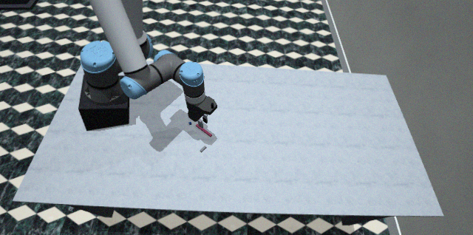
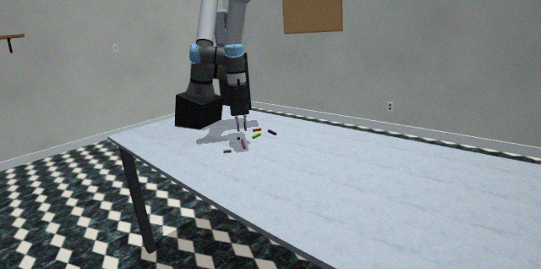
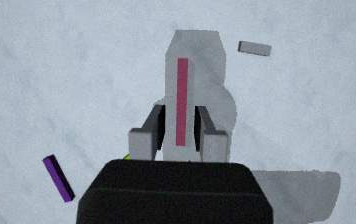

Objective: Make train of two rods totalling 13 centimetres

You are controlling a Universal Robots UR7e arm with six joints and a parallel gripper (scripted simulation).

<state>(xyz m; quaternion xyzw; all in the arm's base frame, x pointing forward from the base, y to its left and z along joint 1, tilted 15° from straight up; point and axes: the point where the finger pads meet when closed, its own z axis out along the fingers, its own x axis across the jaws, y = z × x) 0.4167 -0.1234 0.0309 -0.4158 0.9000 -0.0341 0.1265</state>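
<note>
The pink rod lies 80 mm below my hand. Also, from my hand: small blue rod 60 mm behind, 40 mm to the left, 80 mm below; lime rod 10 mm behind, 100 mm to the left, 80 mm below; grey rod 90 mm to the right, 80 mm below.
</note>
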